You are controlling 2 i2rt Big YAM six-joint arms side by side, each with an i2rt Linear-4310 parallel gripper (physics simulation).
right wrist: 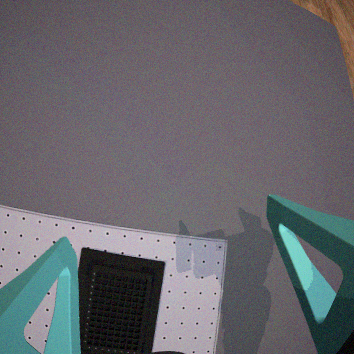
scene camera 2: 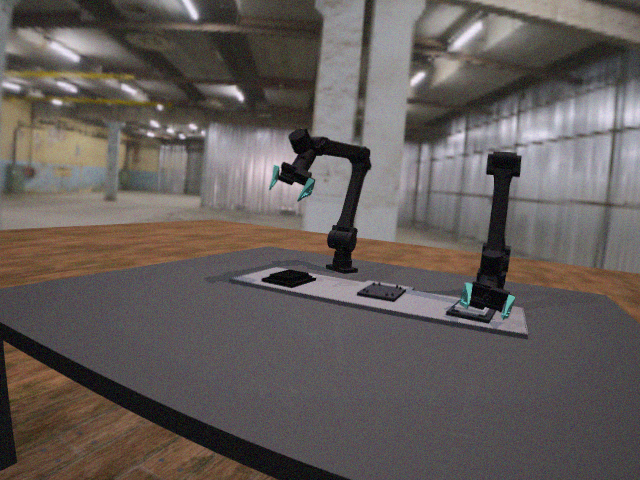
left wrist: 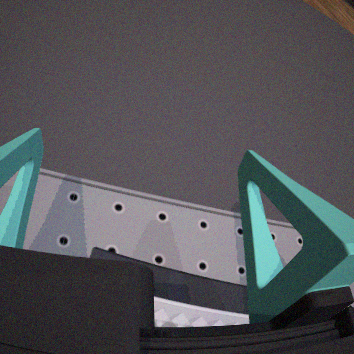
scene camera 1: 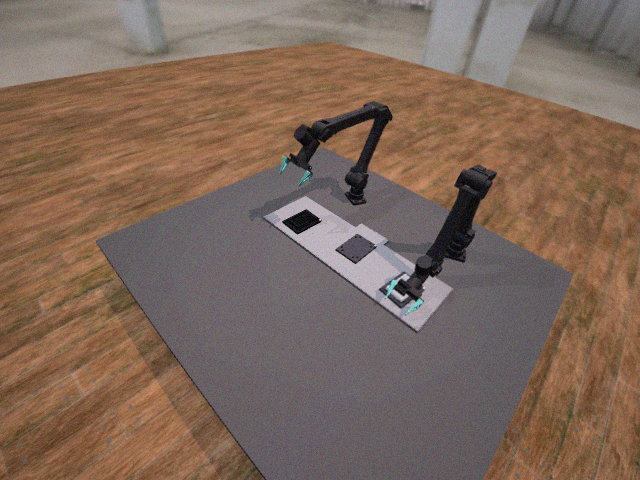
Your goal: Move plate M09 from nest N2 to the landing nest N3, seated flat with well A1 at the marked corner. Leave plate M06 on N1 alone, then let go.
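A white plate (scene camera 1: 400,296) (scene camera 2: 473,311) (left wrist: 200,320) sits on a dark nest (left wrist: 200,287) at the board's right end. A black plate (scene camera 1: 301,221) (scene camera 2: 289,276) (right wrist: 120,305) sits on the nest at the left end. The middle nest (scene camera 1: 356,248) (scene camera 2: 382,291) is bare, with small pegs. Labels and corner marks are unreadable. My left gripper (scene camera 1: 397,305) (scene camera 2: 483,311) (left wrist: 142,148) is open and empty, low above the white plate and partly hiding it. My right gripper (scene camera 1: 290,178) (scene camera 2: 284,194) (right wrist: 168,227) is open and empty, high beyond the black plate.
A pale perforated board (scene camera 1: 323,238) (left wrist: 182,235) (right wrist: 192,300) carries all three nests in a row on the grey table top (scene camera 1: 310,361) (scene camera 2: 258,372). The arm bases stand behind the board in scene camera 1. The right gripper's shadow falls on the board's left end.
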